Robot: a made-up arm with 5 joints. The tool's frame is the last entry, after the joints.
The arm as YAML. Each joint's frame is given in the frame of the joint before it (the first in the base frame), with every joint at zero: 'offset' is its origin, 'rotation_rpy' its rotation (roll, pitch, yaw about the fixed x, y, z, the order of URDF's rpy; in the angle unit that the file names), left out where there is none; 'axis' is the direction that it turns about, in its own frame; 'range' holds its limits. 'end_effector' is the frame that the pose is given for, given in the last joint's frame.
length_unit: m
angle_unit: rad
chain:
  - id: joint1
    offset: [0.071, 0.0, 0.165]
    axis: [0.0, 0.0, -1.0]
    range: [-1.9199, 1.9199]
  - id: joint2
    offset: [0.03, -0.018, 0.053]
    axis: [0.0, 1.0, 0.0]
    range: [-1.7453, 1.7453]
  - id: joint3
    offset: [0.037, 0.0, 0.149]
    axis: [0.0, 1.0, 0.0]
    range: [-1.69, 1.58]
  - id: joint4
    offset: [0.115, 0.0, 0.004]
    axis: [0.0, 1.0, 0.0]
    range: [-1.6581, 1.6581]
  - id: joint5
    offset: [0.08, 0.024, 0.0]
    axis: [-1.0, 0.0, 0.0]
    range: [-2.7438, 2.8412]
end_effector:
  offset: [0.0, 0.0, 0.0]
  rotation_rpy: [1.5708, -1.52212, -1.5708]
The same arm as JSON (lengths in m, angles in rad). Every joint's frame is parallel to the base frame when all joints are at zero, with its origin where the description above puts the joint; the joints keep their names.
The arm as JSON. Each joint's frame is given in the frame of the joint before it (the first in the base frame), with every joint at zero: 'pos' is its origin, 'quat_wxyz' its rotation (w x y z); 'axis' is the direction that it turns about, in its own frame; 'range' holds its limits. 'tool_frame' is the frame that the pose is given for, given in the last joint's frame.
{"length_unit": "m", "angle_unit": "rad", "joints": [
  {"joint": "joint1", "pos": [0.071, 0.0, 0.165], "quat_wxyz": [1.0, 0.0, 0.0, 0.0], "axis": "-z", "range": [-1.9199, 1.9199]},
  {"joint": "joint2", "pos": [0.03, -0.018, 0.053], "quat_wxyz": [1.0, 0.0, 0.0, 0.0], "axis": "+y", "range": [-1.7453, 1.7453]},
  {"joint": "joint3", "pos": [0.037, 0.0, 0.149], "quat_wxyz": [1.0, 0.0, 0.0, 0.0], "axis": "+y", "range": [-1.69, 1.58]},
  {"joint": "joint4", "pos": [0.115, 0.0, 0.004], "quat_wxyz": [1.0, 0.0, 0.0, 0.0], "axis": "+y", "range": [-1.6581, 1.6581]},
  {"joint": "joint5", "pos": [0.08, 0.024, 0.0], "quat_wxyz": [1.0, 0.0, 0.0, 0.0], "axis": "-x", "range": [-2.7438, 2.8412]}
], "tool_frame": {"pos": [0.0, 0.0, 0.0], "quat_wxyz": [0.706897, 0.017208, -0.706897, -0.017208]}}

